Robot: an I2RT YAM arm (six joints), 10 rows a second.
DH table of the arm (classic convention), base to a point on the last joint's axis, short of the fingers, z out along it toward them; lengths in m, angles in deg. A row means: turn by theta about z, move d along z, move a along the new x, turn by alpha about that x. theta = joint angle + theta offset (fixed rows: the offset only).
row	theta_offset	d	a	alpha
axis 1	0	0.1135	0.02	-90
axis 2	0	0	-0.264	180
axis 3	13.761	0	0.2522	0
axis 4	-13.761	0	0.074	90
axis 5	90	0	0	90
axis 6	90	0.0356	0	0
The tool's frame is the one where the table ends.
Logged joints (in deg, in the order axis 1, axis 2, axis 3, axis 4, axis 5, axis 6), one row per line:
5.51, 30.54, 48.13, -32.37, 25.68, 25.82
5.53, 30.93, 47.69, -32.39, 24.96, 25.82
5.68, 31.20, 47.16, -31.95, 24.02, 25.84
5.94, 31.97, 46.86, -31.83, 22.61, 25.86
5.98, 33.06, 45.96, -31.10, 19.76, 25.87
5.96, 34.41, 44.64, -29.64, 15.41, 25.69
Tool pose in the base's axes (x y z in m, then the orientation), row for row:
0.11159, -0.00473, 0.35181, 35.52, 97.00, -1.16
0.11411, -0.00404, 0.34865, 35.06, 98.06, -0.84
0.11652, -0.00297, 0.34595, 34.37, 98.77, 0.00
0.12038, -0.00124, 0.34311, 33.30, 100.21, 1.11
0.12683, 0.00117, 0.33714, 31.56, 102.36, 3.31
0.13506, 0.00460, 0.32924, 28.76, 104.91, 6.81
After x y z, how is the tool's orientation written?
As a rotation vector, in degrees.
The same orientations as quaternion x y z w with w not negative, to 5 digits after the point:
0.26966, 0.73640, -0.00881, 0.62043
0.26554, 0.74271, -0.00636, 0.61468
0.26000, 0.74717, 0.00000, 0.61167
0.25118, 0.75587, 0.00837, 0.60457
0.23699, 0.76863, 0.02486, 0.59366
0.21481, 0.78358, 0.05086, 0.58075

